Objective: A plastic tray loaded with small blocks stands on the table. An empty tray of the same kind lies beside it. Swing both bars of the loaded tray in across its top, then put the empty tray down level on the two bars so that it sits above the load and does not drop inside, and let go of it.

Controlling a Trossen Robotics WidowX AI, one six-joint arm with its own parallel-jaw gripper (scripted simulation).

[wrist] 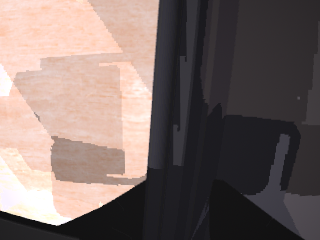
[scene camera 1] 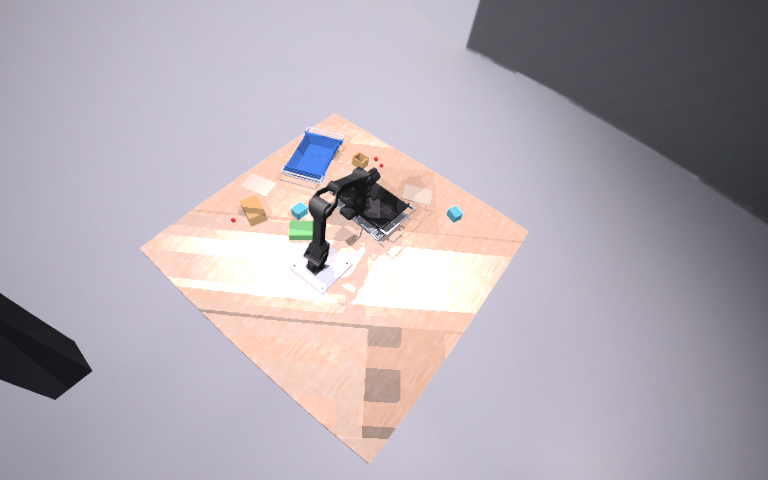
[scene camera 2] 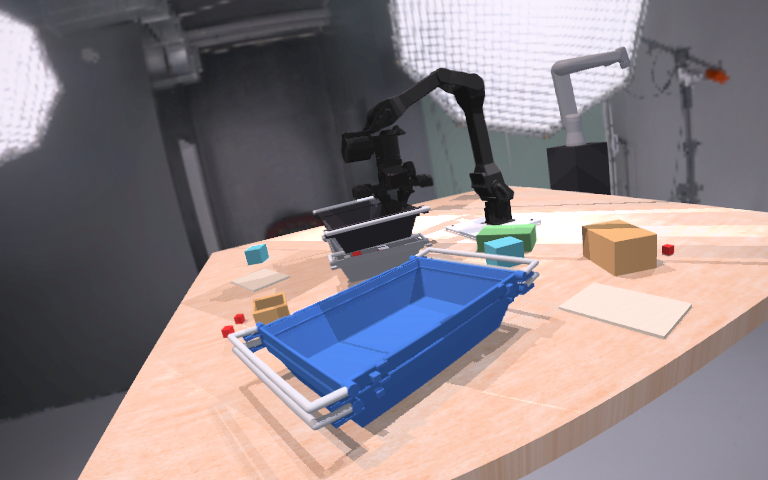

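Black tray: visible in the wrist view (228, 101), also in scene camera 1 and scene camera 2. Same spot on the tray: (scene camera 1: 348, 173) and (scene camera 2: 358, 226).
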